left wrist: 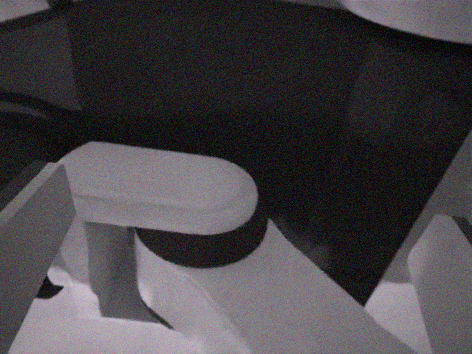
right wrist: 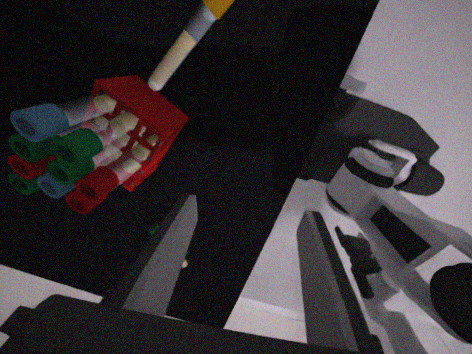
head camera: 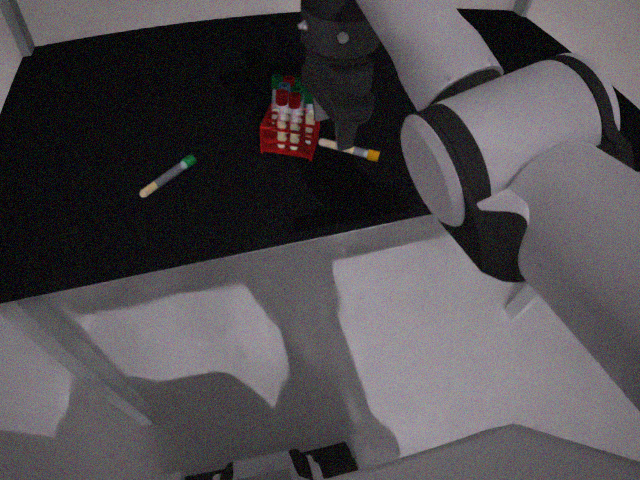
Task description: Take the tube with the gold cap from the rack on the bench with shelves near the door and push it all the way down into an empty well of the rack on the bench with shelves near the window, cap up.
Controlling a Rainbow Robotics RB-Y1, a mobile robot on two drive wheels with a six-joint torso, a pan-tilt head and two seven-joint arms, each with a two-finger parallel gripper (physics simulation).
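Places are measured from the robot's base along level axes (x back, y right, z up), in metres.
Pixels of known places: left gripper, fingertip midpoint: (left wrist: 246, 212) (right wrist: 347, 230); right gripper, fingertip midpoint: (right wrist: 247, 214) (head camera: 332, 132).
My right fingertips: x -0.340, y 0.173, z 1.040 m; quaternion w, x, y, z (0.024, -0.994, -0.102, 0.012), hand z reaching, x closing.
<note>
For each thing: its top centre in the pictures, then the offset to it from my right fingertips. "*": a spot on its surface instead. Level surfaces: height alone.
- gold-capped tube at its top centre: (right wrist: 178, 44) (head camera: 348, 144) dx -0.094, dy +0.065, dz -0.106 m
- red rack at its top centre: (right wrist: 115, 145) (head camera: 291, 118) dx -0.131, dy -0.029, dz -0.068 m
- green-capped tube at its top centre: (head camera: 166, 171) (right wrist: 168, 253) dx -0.083, dy -0.244, dz -0.106 m
- black bench at its surface level: dz -0.125 m
- pale rounded arm part at a spot on its surface: (left wrist: 165, 185) * dx +0.603, dy -0.275, dz -0.741 m
The gold-capped tube (head camera: 361, 151) (right wrist: 172, 60) lies on its side on the black bench, its rounded end close to the red rack (head camera: 268, 139) (right wrist: 160, 107). My right gripper (head camera: 342, 135) (right wrist: 247, 214) is partly open with nothing between its fingers. In the head view one finger crosses in front of the tube's middle; in the right wrist view the tube is well away from the fingers, and its cap is cut off by the top edge. My left gripper (left wrist: 246, 212) is open and empty. The rack near the window cannot be made out.
The red rack holds several upright tubes with red, green and blue caps. A green-capped tube (head camera: 168, 175) lies on the black bench (head camera: 103, 113) at the left of the head view. My right arm (head camera: 522, 121) spans the upper right. A pale rounded arm part (left wrist: 165, 185) shows between the left fingers.
</note>
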